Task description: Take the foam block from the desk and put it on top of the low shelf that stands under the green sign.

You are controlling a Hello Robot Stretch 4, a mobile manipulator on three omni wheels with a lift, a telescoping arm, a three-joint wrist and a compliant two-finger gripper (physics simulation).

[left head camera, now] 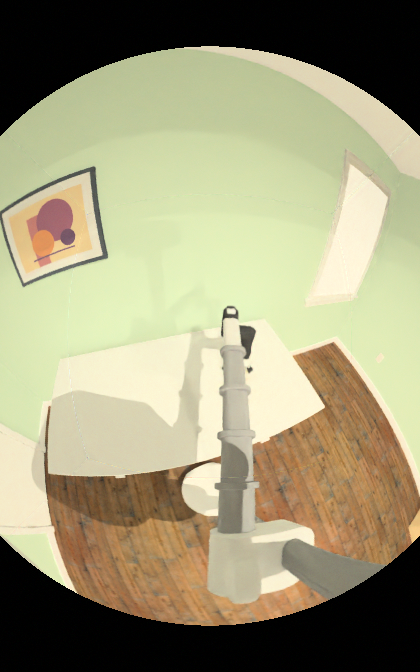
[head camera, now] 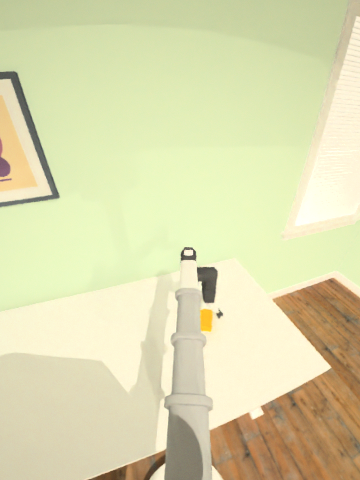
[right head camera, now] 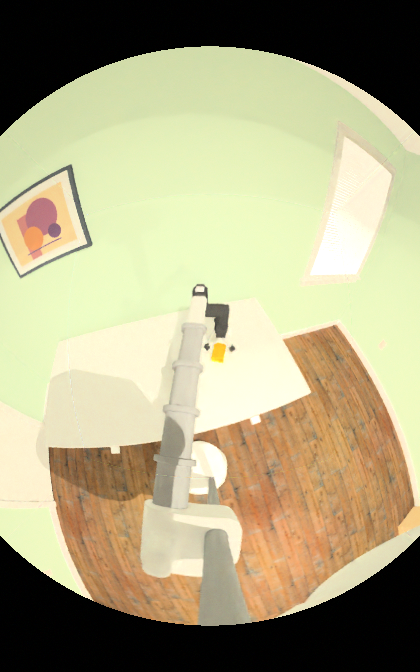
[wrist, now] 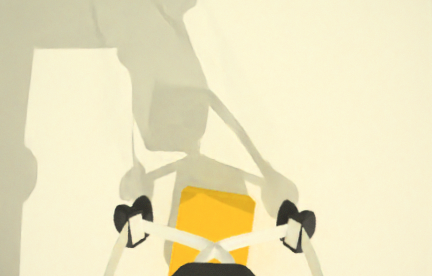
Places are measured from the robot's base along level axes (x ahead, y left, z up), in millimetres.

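Pixels of known places: gripper, fingertip midpoint: [head camera: 205, 316] [wrist: 214, 214].
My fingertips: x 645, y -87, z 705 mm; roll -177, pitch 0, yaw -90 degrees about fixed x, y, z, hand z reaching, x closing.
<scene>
Behind a point stands the place of what it marks.
The foam block, an orange-yellow block [head camera: 206, 320] {x 604, y -86, z 737 mm} [right head camera: 218, 352] [wrist: 215, 215] {x 651, y -88, z 737 mm}, lies on the white desk [head camera: 270, 350] {x 486, y -360, z 692 mm} [left head camera: 125, 370] [right head camera: 270, 370] [wrist: 360, 125] {x 734, y -233, z 692 mm}. My gripper [right head camera: 219, 347] [wrist: 214, 214] {x 645, y -87, z 705 mm} is open, pointing down over the block, with one dark fingertip to each side and a gap between each tip and the block. In the wrist view the near end of the block is hidden behind the gripper body. In the head view the arm hides one fingertip. The low shelf and the green sign do not show in these views.
A green wall [head camera: 150, 125] {x 996, y 160, z 1515 mm} with a framed picture [left head camera: 60, 227] [right head camera: 42, 222] stands behind the desk. A window [head camera: 330, 135] {x 1349, y -868, z 1460 mm} is at the right. A round white object [left head camera: 202, 487] [right head camera: 210, 465] stands on the wooden floor [left head camera: 325, 500] [right head camera: 300, 475] by the desk's front edge.
</scene>
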